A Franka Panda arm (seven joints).
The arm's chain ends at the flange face. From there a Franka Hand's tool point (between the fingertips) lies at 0.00 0.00 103.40 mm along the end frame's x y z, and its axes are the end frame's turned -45 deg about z.
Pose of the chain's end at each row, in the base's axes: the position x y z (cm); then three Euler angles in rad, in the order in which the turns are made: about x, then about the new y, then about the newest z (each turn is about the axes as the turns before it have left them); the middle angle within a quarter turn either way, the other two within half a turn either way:
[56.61, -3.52, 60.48, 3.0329, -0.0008, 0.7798]
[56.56, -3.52, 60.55, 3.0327, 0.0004, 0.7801]
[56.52, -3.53, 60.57, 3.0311, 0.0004, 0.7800]
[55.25, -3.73, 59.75, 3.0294, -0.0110, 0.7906]
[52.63, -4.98, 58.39, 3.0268, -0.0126, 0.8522]
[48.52, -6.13, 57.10, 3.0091, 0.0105, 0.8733]
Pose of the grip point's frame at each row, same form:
[56.60, -4.64, 50.20, 3.0329, -0.0008, -0.0056]
[56.56, -4.64, 50.27, 3.0327, 0.0004, -0.0053]
[56.52, -4.67, 50.29, 3.0311, 0.0004, -0.0054]
[55.14, -4.89, 49.48, 3.0294, -0.0110, 0.0052]
[52.50, -6.16, 48.12, 3.0268, -0.0126, 0.0668]
[48.63, -7.50, 46.85, 3.0091, 0.0105, 0.0879]

